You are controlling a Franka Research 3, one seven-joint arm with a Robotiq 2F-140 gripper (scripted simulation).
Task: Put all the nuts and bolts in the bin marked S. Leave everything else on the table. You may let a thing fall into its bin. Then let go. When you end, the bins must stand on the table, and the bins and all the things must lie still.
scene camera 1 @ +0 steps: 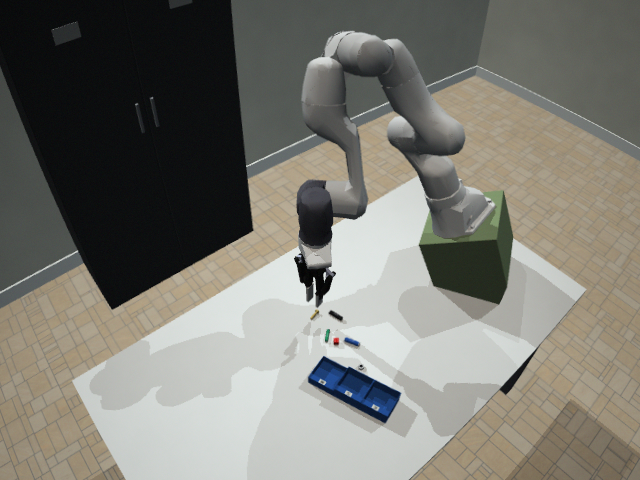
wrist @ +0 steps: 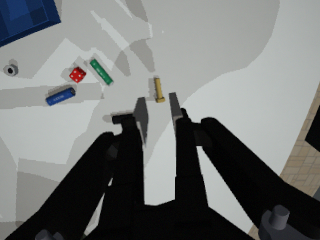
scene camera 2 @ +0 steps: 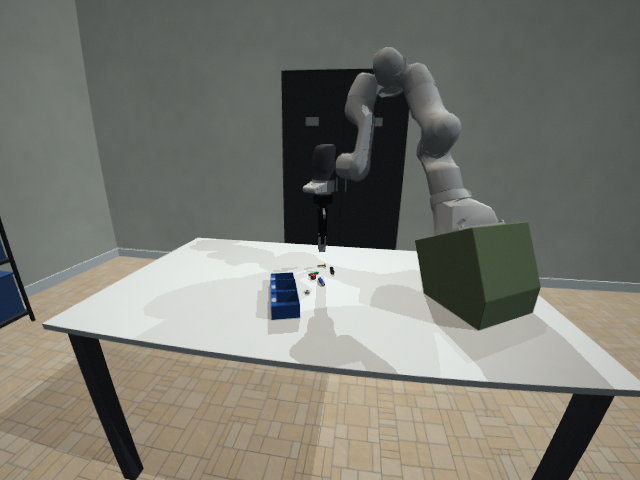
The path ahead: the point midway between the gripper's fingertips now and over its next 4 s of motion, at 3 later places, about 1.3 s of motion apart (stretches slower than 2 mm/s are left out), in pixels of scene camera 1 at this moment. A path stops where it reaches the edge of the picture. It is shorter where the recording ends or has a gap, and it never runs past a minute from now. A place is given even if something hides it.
The gripper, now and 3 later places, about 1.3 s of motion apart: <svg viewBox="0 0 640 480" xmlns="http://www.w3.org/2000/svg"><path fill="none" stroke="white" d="M314 301L314 315L313 305L324 322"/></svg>
